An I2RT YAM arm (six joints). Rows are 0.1 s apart.
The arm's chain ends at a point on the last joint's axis. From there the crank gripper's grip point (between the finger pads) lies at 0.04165 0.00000 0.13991 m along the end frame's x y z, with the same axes.
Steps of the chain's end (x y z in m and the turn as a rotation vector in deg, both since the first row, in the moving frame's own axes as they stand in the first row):
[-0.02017 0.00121 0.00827 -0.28 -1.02 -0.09]
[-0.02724 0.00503 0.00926 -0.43 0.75 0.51]
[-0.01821 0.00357 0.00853 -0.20 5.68 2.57]
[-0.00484 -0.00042 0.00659 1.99 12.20 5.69]
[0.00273 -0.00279 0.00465 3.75 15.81 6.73]
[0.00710 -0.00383 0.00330 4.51 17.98 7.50]
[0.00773 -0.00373 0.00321 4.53 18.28 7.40]
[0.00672 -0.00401 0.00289 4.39 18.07 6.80]
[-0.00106 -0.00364 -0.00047 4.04 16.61 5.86]
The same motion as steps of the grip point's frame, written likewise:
[-0.02267 0.00183 0.00899 -0.28 -1.02 -0.09]
[-0.02542 0.00646 0.00870 -0.43 0.75 0.51]
[-0.00462 0.00623 0.00372 -0.20 5.68 2.57]
[0.02377 0.00049 -0.00536 1.99 12.20 5.69]
[0.03941 -0.00437 -0.01209 3.75 15.81 6.73]
[0.04845 -0.00593 -0.01654 4.51 17.98 7.50]
[0.04971 -0.00592 -0.01707 4.53 18.28 7.40]
[0.04826 -0.00658 -0.01709 4.39 18.07 6.80]
[0.03738 -0.00667 -0.01837 4.04 16.61 5.86]

